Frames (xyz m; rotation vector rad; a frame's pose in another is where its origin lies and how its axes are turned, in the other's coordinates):
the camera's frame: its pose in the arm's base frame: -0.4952 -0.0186 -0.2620 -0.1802 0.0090 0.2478
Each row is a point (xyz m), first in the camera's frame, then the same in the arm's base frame.
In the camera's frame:
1: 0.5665 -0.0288 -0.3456
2: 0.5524 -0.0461 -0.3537
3: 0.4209 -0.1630 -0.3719
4: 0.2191 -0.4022 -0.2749
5: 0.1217 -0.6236 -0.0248
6: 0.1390 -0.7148 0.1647
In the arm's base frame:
1: 0.0657 0.0300 -0.6145
2: 0.0563 0.0086 -0.6190
3: -0.0423 -0.1381 -0.6122
4: -0.1807 -0.3979 -0.4684
5: -0.2243 -0.5880 -0.1802
6: -0.1877 -0.6369 0.0217

